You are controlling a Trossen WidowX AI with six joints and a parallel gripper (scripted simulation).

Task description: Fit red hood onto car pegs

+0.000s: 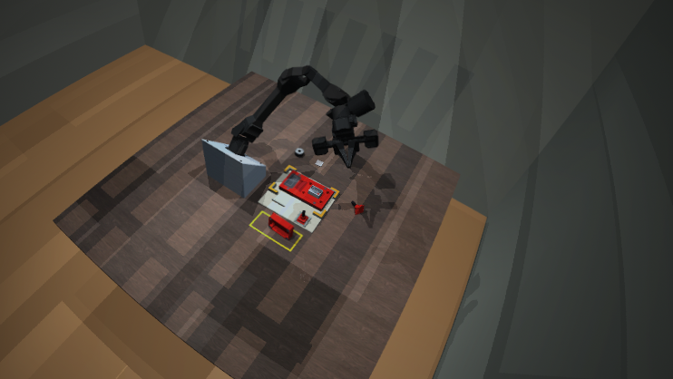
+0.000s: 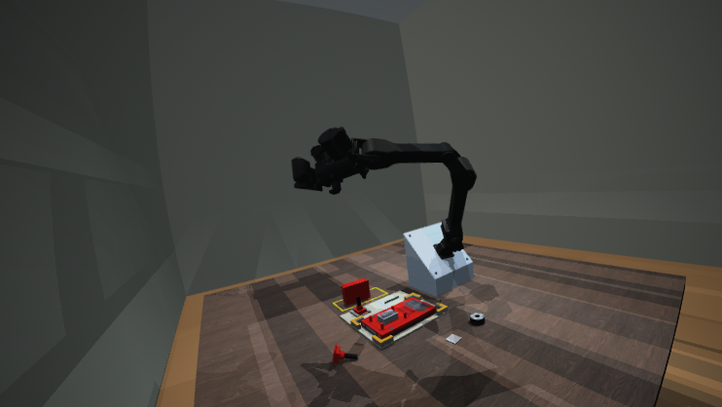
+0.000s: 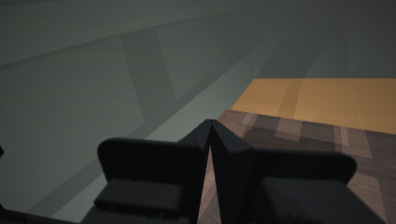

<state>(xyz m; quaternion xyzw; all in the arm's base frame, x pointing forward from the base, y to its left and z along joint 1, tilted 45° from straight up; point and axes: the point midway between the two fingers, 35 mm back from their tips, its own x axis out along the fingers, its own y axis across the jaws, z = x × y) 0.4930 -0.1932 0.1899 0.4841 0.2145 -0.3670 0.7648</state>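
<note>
The red hood lies 390 mm below my gripper tip, 160 mm behind it and 60 mm to the right of it. The rest, counted from my gripper tip: black ring 420 mm below, 360 mm behind, 300 mm to the left; then grey engine block 410 mm below, 170 mm behind, 160 mm to the left.
</note>
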